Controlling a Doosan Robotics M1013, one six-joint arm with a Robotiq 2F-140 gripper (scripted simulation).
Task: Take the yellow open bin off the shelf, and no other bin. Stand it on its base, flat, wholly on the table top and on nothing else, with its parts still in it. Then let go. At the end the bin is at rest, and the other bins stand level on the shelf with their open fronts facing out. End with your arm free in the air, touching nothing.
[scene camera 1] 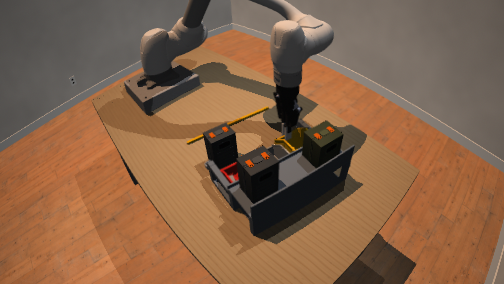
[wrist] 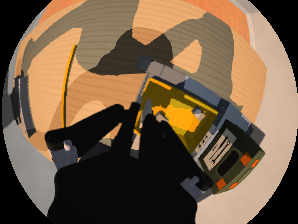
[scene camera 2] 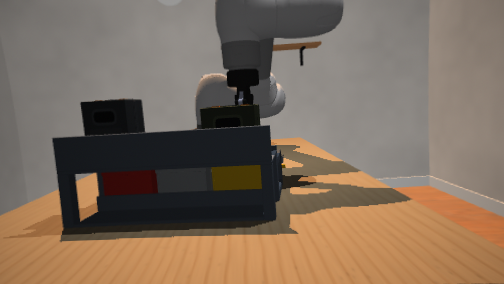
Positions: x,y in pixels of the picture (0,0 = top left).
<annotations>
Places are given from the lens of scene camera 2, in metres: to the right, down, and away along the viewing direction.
yellow open bin (scene camera 2: 230,177): -0.04, 0.07, 0.70
red bin (scene camera 2: 128,182): -0.25, 0.08, 0.73
grey bin (scene camera 2: 188,179): -0.13, 0.07, 0.71
</annotations>
